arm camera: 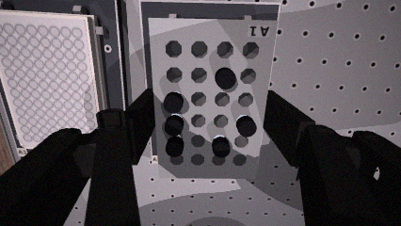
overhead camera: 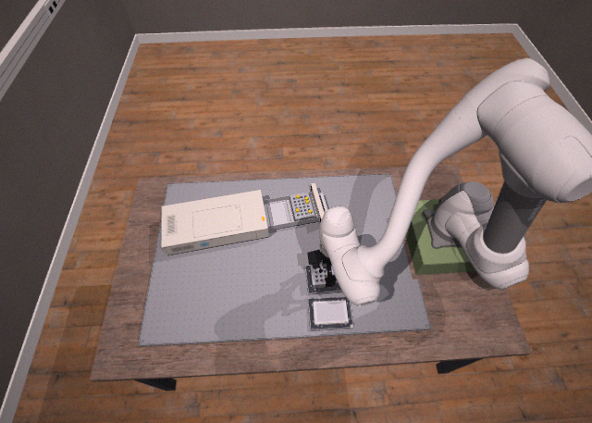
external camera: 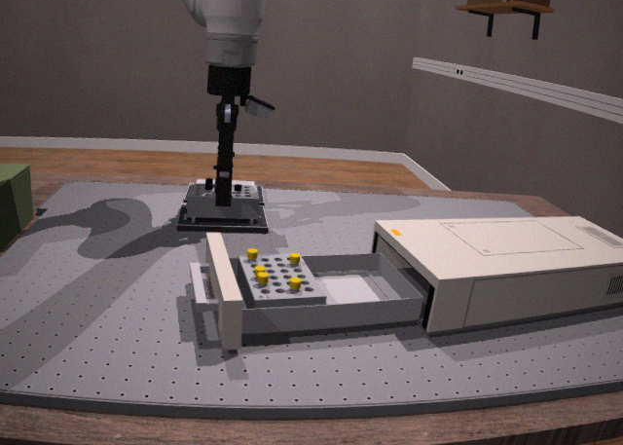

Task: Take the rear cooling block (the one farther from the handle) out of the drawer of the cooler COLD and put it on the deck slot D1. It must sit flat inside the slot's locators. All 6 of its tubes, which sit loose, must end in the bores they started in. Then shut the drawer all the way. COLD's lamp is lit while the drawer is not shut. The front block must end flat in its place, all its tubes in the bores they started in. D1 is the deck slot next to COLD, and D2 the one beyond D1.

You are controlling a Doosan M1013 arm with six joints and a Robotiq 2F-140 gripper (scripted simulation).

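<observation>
The deck slot D1 is 60 mm below my hand. Also, from my hand: cooling block 30 mm below; white well plate 140 mm to the left, 50 mm below; drawer 120 mm ahead, 320 mm to the right, 30 mm below.
</observation>
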